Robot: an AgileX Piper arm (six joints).
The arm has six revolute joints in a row. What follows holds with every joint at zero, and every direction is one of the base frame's. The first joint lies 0.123 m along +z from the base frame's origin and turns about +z. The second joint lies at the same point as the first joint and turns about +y. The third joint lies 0.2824 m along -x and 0.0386 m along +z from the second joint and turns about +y. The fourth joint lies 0.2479 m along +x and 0.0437 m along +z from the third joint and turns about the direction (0.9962, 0, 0.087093). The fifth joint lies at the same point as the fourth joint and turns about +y. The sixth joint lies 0.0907 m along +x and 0.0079 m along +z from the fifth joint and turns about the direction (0.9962, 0, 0.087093). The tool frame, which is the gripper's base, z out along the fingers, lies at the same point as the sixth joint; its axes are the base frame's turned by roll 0, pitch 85 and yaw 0 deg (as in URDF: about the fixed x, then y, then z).
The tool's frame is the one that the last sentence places.
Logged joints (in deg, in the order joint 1, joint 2, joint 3, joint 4, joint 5, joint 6), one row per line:
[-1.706 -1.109 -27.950 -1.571 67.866 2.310]
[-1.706 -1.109 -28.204 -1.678 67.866 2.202]
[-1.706 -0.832 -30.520 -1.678 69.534 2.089]
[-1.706 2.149 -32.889 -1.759 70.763 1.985]
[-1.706 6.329 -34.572 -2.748 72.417 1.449]
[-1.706 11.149 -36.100 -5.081 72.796 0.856]
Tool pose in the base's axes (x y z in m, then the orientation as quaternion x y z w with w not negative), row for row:
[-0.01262 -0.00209 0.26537 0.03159 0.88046 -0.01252 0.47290]
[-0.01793 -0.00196 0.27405 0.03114 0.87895 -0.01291 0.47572]
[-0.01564 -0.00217 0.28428 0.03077 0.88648 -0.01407 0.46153]
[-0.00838 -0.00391 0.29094 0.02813 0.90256 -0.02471 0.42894]
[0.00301 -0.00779 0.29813 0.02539 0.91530 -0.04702 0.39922]
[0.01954 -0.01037 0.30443 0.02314 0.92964 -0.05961 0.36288]
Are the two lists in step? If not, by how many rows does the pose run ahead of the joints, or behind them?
The pose runs 1 row ahead of the joints: the pose in row i belongs to the joints in row i + 1.
